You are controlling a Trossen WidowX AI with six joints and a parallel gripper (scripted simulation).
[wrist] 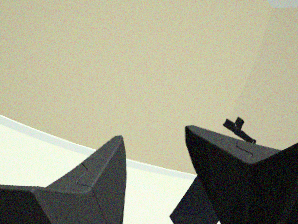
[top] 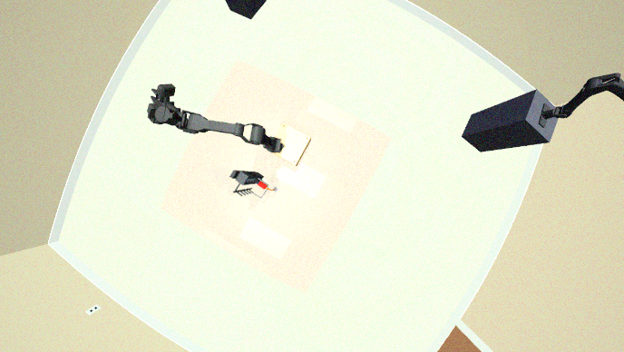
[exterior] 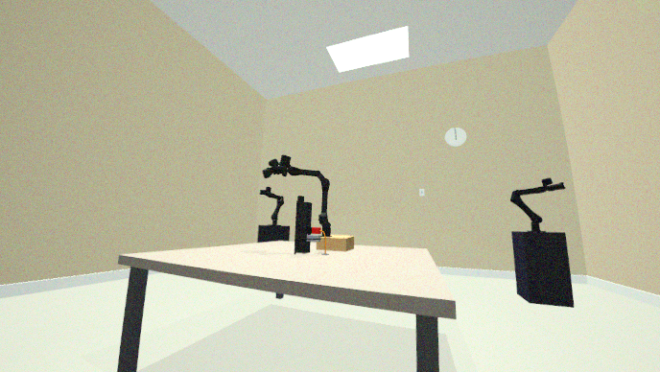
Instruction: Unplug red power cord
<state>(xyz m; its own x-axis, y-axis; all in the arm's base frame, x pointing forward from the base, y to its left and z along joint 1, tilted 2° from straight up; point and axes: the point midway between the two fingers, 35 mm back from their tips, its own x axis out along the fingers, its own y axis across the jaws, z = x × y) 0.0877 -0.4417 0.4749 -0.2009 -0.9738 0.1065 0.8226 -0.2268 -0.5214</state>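
Right now my gripper tip is 150 mm short of the red plug, 500 mm to the right of it and 430 mm above it.
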